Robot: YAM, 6 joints.
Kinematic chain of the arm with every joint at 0, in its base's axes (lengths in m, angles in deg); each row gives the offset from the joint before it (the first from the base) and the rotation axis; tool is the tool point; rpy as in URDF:
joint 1: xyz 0 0 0.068 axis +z
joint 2: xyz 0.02 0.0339 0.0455 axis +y
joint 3: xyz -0.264 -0.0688 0 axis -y
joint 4: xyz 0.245 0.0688 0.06 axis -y
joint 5: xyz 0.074 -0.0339 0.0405 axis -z
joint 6: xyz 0.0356 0 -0.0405 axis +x
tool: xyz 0 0 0 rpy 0 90 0
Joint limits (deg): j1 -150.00..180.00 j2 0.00..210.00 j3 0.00..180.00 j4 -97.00..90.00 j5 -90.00..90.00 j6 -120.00..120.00
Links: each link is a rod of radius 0.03 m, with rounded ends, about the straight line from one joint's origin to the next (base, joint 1, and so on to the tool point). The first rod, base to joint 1, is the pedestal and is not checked.
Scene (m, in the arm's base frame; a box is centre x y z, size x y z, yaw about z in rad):
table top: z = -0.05
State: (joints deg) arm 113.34 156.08 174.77 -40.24 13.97 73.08
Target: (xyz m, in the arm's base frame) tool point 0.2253 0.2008 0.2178
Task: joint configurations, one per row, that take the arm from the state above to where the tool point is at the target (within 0.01 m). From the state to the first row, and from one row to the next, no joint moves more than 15 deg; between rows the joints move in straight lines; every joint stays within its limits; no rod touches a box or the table.
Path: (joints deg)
1: 103.40 149.31 161.72 -47.70 14.52 73.08
2: 93.46 142.54 148.67 -55.16 15.06 73.08
3: 83.53 135.77 135.63 -62.62 15.61 73.08
4: 73.59 129.00 122.58 -70.08 16.16 73.08
5: 63.65 122.23 109.53 -77.54 16.71 73.08
6: 53.71 115.46 96.48 -85.00 17.25 73.08
7: 43.78 108.69 83.44 -92.46 17.80 73.08

